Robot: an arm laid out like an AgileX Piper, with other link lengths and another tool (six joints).
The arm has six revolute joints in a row. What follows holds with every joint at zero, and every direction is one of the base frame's. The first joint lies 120.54 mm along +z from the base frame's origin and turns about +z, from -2.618 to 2.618 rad. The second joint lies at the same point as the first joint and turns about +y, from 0 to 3.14 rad. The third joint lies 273.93 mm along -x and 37.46 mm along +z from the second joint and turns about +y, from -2.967 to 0 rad. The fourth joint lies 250.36 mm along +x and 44.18 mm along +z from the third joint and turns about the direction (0.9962, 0, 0.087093), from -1.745 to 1.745 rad. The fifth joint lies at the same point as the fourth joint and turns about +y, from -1.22 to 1.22 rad. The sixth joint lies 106.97 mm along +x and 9.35 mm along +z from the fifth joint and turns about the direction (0.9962, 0, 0.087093), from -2.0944 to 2.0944 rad. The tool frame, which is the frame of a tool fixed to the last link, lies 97 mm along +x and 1 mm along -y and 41.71 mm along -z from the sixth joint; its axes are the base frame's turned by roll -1.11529, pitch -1.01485 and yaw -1.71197 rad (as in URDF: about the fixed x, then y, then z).
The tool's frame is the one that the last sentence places.
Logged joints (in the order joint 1, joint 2, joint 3, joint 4, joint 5, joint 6), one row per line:
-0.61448, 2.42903, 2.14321, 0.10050, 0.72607, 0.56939
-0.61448, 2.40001, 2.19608, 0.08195, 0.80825, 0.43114
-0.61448, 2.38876, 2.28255, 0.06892, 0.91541, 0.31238
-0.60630, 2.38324, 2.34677, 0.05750, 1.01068, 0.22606
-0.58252, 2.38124, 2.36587, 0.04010, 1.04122, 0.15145
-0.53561, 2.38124, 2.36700, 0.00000, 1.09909, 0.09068
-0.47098, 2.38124, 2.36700, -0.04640, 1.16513, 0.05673
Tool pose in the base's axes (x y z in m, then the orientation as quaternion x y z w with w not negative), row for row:
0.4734, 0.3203, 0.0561, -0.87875, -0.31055, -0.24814, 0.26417
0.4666, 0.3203, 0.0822, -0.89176, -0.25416, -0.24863, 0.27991
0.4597, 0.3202, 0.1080, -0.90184, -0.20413, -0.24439, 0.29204
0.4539, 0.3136, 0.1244, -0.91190, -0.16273, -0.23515, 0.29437
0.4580, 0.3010, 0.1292, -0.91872, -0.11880, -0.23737, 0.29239
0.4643, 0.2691, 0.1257, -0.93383, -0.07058, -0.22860, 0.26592
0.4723, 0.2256, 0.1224, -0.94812, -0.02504, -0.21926, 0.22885
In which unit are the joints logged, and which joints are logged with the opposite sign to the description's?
The joints are logged in radians. Opposite sign: joint 1, joint 3, joint 6.
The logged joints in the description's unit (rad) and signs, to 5 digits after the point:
0.61448, 2.42903, -2.14321, 0.10050, 0.72607, -0.56939
0.61448, 2.40001, -2.19608, 0.08195, 0.80825, -0.43114
0.61448, 2.38876, -2.28255, 0.06892, 0.91541, -0.31238
0.60630, 2.38324, -2.34677, 0.05750, 1.01068, -0.22606
0.58252, 2.38124, -2.36587, 0.04010, 1.04122, -0.15145
0.53561, 2.38124, -2.36700, 0.00000, 1.09909, -0.09068
0.47098, 2.38124, -2.36700, -0.04640, 1.16513, -0.05673

